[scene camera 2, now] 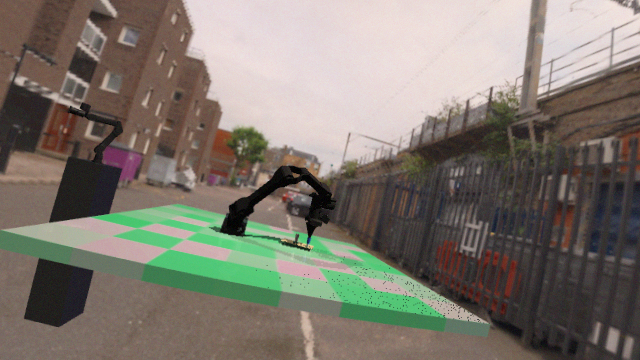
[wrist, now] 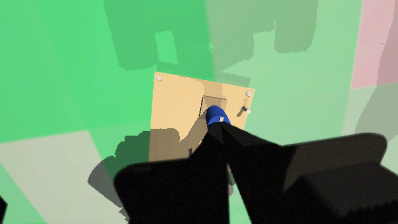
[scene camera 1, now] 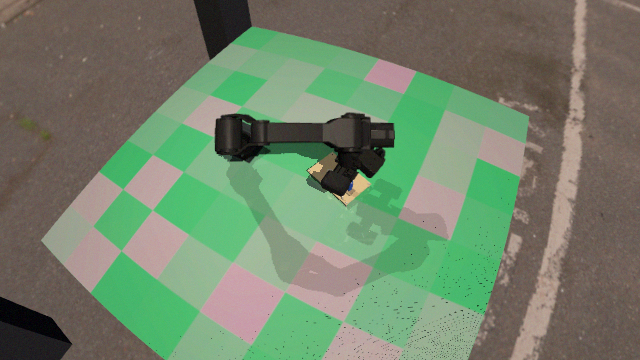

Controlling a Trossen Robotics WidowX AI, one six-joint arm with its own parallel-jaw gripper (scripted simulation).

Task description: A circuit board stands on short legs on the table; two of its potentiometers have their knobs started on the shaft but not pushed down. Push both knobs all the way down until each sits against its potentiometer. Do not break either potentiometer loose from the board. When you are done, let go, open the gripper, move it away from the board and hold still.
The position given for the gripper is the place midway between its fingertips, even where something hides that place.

In view: the gripper (scene camera 1: 349, 181).
The gripper is seen too in the wrist view (wrist: 218, 127).
